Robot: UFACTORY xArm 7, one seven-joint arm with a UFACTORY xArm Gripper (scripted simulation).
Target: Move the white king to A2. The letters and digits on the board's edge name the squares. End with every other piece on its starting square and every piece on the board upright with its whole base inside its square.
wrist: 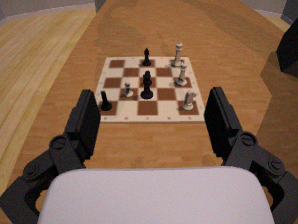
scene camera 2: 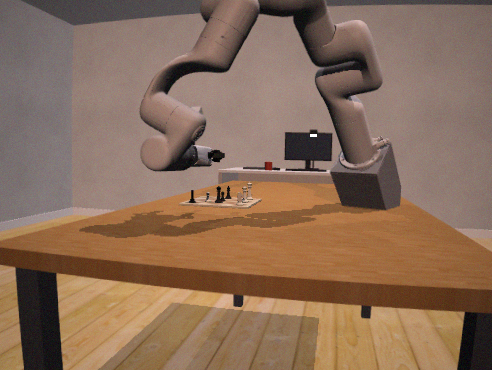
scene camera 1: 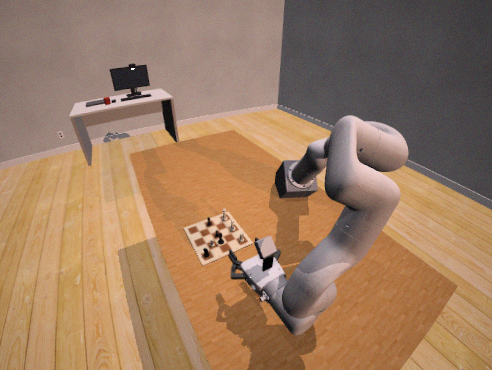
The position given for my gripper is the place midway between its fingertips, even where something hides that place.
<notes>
I see my gripper (scene camera 1: 243,246) and a chessboard (scene camera 1: 199,234).
The chessboard shows as well in the wrist view (wrist: 165,106). My gripper is seen too in the wrist view (wrist: 152,101).
</notes>
